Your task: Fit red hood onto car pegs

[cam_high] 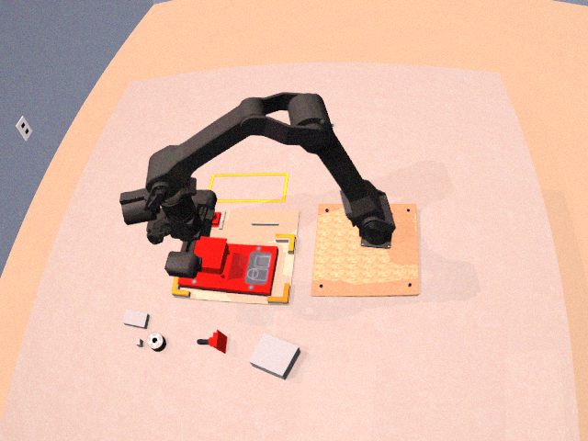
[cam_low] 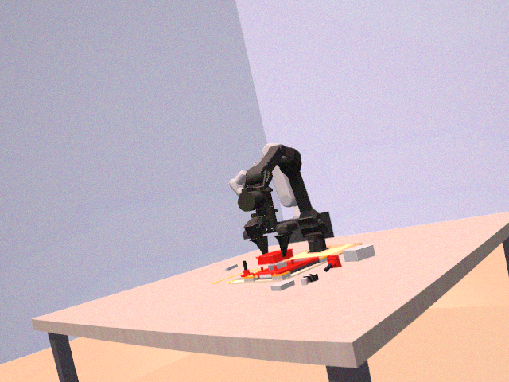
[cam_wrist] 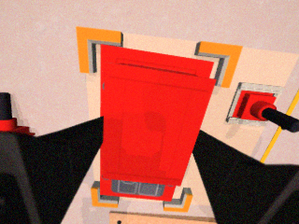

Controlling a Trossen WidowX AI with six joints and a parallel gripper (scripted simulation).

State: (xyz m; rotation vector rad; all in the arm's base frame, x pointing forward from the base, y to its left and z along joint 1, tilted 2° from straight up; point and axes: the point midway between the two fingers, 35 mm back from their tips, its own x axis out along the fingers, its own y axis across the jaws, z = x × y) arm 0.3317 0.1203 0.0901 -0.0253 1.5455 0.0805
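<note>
Right now my gripper tip is 30 mm above the grey engine block and 10 mm to the right of it. Round my gripper tip: socket: 120 mm to the right, 20 mm below, 20 mm ahead; then wheel: 200 mm to the left, 70 mm ahead, 50 mm below; then red hood: 10 mm above.
</note>
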